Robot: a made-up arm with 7 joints. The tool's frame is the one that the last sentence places.
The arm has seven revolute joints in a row. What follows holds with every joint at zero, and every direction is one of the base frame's. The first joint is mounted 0.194 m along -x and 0.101 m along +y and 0.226 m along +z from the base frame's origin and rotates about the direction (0.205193, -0.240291, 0.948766), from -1.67 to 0.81 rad. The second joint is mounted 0.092 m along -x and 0.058 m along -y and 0.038 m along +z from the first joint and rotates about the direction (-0.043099, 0.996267, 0.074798), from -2.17 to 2.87 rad. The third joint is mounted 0.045 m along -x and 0.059 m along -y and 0.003 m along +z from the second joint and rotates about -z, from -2.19 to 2.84 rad. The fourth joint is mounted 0.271 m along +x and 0.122 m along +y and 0.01 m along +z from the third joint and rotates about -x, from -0.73 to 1.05 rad. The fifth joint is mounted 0.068 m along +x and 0.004 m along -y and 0.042 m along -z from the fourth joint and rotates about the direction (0.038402, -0.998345, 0.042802), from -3.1 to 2.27 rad. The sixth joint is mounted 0.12 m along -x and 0.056 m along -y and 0.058 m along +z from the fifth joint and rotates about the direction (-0.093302, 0.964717, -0.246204), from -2.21 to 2.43 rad. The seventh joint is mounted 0.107 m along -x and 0.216 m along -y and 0.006 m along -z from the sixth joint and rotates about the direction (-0.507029, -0.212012, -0.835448), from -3.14 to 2.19 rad. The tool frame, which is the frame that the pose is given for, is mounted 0.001 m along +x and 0.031 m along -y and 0.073 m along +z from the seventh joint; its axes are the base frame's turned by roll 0, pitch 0 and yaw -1.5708 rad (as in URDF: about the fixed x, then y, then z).
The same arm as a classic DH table. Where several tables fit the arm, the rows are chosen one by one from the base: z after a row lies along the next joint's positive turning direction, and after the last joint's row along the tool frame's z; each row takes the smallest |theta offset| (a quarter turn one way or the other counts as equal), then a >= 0, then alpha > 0; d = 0 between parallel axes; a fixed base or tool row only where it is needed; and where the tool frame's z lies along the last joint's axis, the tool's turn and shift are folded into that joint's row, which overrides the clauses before.
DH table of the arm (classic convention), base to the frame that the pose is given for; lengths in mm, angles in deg. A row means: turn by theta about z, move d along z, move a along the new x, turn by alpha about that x. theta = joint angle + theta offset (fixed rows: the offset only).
base (fixed): theta_offset 40.5  d 834.9  a -81.9  alpha 18.42
joint 1: theta_offset -38.61  d -619  a -100.8  alpha -100.21
joint 2: theta_offset -11.41  d -104.1  a -47.5  alpha -94.29
joint 3: theta_offset -87.52  d -17.3  a 122  alpha 90
joint 4: theta_offset -87.55  d -338.9  a -42.1  alpha 92.2
joint 5: theta_offset 74.74  d -42.8  a 132.5  alpha -167.75
joint 6: theta_offset 15.88  d -303.6  a 78.7  alpha 87.22
joint 7: theta_offset 67.99  d 135  a -29  alpha 146.66
tool (fixed): theta_offset 157.31  d 89.8  a 0  alpha 0
Joint limits (deg, base to tool): -95.68..46.41 -124.33..164.44 -125.48..162.72 -41.83..60.16 -177.62..130.06 -126.62..139.23 -179.91..125.48

